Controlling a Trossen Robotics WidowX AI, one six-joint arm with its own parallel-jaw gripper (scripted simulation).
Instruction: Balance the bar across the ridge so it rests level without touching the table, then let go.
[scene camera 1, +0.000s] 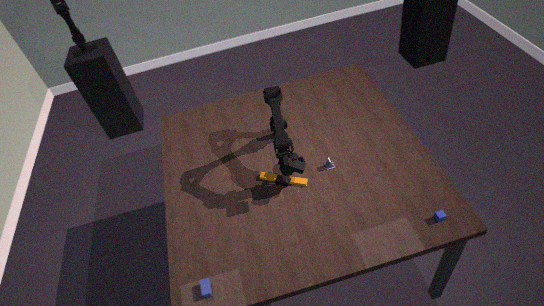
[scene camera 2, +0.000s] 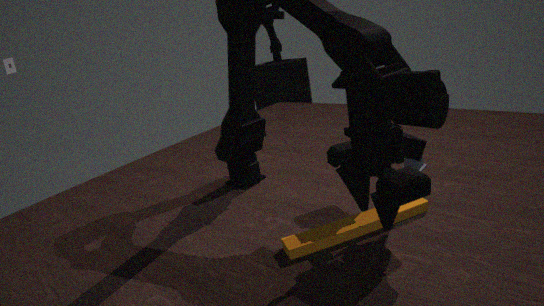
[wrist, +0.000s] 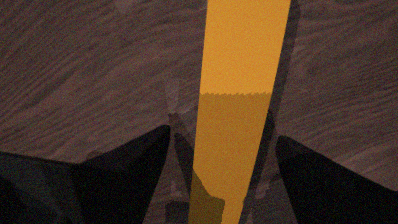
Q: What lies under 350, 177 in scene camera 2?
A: My gripper.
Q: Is my gripper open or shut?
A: Open.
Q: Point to my gripper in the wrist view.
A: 224, 137
